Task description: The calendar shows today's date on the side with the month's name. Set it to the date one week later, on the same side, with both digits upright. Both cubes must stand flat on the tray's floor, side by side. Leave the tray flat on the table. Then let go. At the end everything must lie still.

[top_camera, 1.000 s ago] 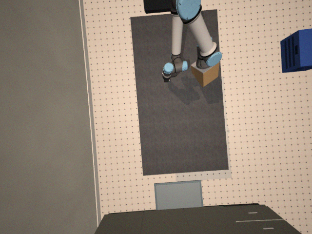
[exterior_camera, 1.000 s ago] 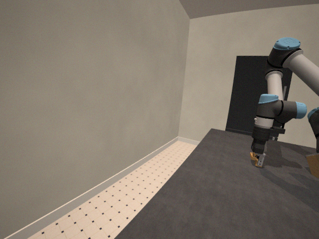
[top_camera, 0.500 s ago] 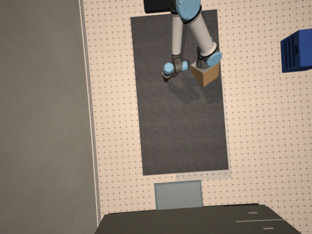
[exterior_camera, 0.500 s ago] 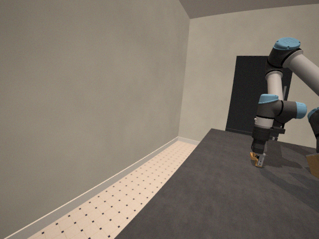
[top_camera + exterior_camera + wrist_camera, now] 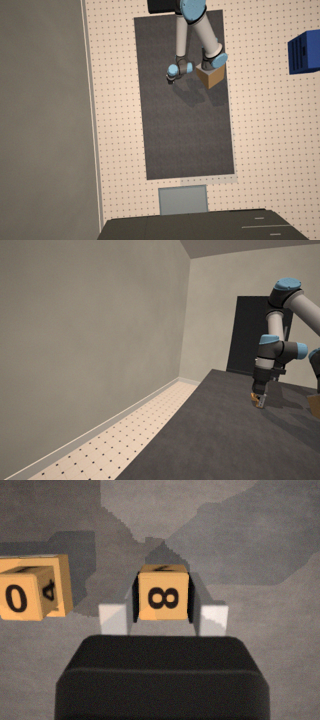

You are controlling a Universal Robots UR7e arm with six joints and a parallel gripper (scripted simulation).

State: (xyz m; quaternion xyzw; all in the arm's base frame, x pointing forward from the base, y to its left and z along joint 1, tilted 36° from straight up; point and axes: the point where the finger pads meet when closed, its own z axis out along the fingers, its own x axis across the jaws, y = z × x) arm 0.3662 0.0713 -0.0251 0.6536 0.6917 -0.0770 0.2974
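Now: hand 10 mm above the number cube.
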